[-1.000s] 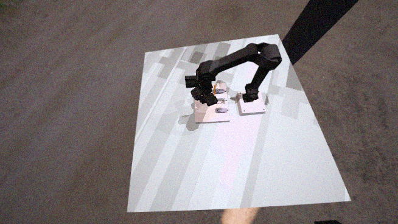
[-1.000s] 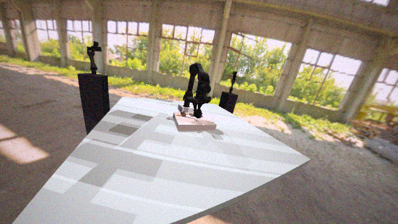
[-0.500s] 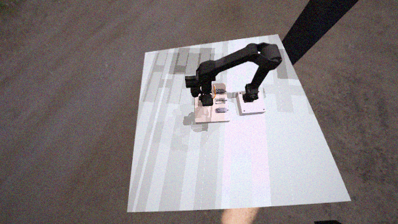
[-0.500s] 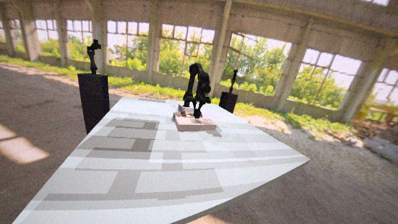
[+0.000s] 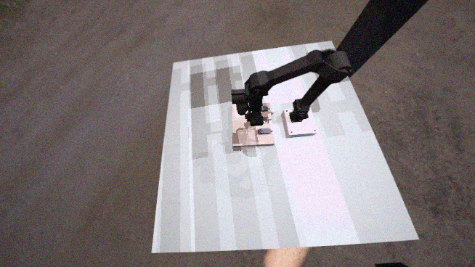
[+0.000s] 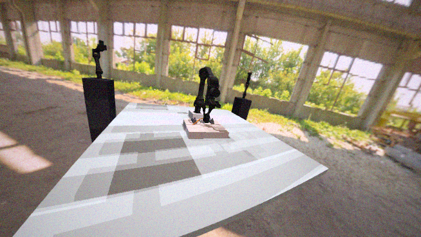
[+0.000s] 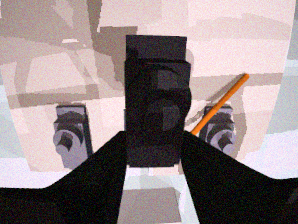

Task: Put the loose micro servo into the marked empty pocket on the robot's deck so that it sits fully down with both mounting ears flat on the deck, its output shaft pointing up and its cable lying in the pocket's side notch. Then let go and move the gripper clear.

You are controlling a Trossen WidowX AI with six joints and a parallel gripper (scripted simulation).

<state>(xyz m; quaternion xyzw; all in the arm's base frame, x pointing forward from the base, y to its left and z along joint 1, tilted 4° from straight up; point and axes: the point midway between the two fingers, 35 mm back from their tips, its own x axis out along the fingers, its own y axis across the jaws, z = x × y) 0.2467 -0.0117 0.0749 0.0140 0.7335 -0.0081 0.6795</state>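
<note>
Now: the deck 6 cm ahead of my gripper tip and 10 cm below it.
</note>
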